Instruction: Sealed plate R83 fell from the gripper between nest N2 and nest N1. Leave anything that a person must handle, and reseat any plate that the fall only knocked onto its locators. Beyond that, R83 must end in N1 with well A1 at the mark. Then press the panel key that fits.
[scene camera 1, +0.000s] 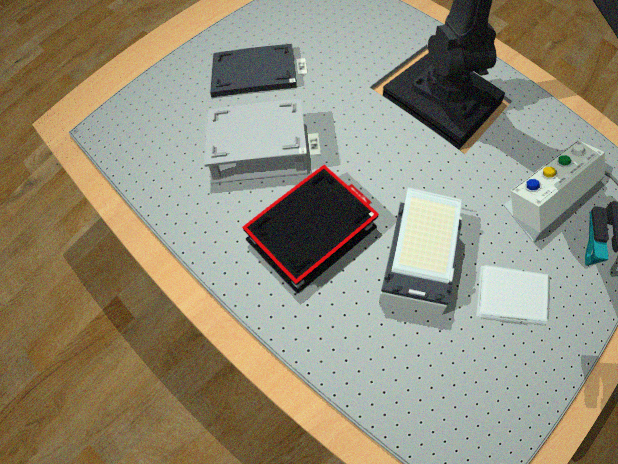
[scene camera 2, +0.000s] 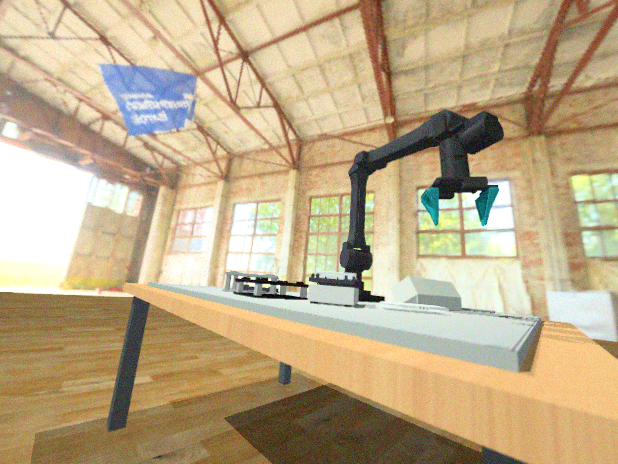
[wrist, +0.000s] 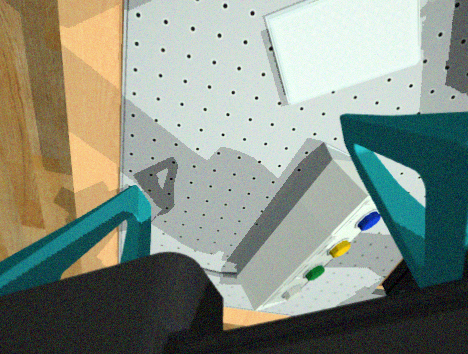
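Where they show: gripper, between the fingertips: (scene camera 1: 613, 264) (scene camera 2: 460, 225) (wrist: 236, 164); arm's base, origin of its link: (scene camera 1: 447, 93).
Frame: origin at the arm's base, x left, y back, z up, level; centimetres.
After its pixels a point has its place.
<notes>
My gripper (scene camera 2: 461, 212) (wrist: 236, 164) {y -23.6, x 40.2, z 16.8 cm} is open and empty, high above the table near the key panel (scene camera 1: 555, 200) {y -11.2, x 28.3, z 5.0 cm} (wrist: 305, 220) {y -9.1, x 29.9, z 3.6 cm} (scene camera 2: 425, 291) {y -12.1, x 29.6, z 2.5 cm}. The panel has a blue key (scene camera 1: 533, 184) {y -11.3, x 23.5, z 5.0 cm} (wrist: 369, 221) {y -11.6, x 24.0, z 5.3 cm}, a yellow key (scene camera 1: 549, 172) {y -6.8, x 25.0, z 5.0 cm} (wrist: 340, 249) {y -6.8, x 25.3, z 5.1 cm}, a green key (scene camera 1: 564, 160) {y -2.0, x 26.4, z 5.0 cm} (wrist: 315, 272) {y -2.3, x 26.8, z 5.1 cm} and a pale key. A plate with pale yellow wells (scene camera 1: 429, 235) {y -31.2, x 14.2, z 5.5 cm} lies on a dark-topped block (scene camera 1: 420, 291) {y -38.1, x 17.8, z 3.3 cm} (scene camera 2: 334, 295) {y -38.7, x 18.5, z -0.1 cm}. A black nest with a red outline (scene camera 1: 310, 225) {y -39.2, x -1.2, z 1.9 cm}, a raised grey nest (scene camera 1: 257, 129) {y -31.7, x -18.5, z 3.8 cm} and a low dark nest (scene camera 1: 254, 69) {y -18.6, x -32.6, z -0.5 cm} hold no plate. Labels and the A1 mark are unreadable.
A flat whitish rectangular piece (scene camera 1: 514, 295) {y -27.5, x 30.6, z -0.7 cm} (wrist: 345, 50) {y -26.3, x 30.5, z -0.7 cm} lies on the perforated table top (scene camera 1: 370, 380) {y -51.3, x 19.9, z -2.1 cm} between the block and the panel. The arm's black base (scene camera 1: 442, 100) {y -4.1, x 0.8, z 1.7 cm} stands at the back. A cable leaves the panel's end. A wooden rim (scene camera 1: 215, 325) {y -59.0, x -3.3, z -3.4 cm} edges the table.
</notes>
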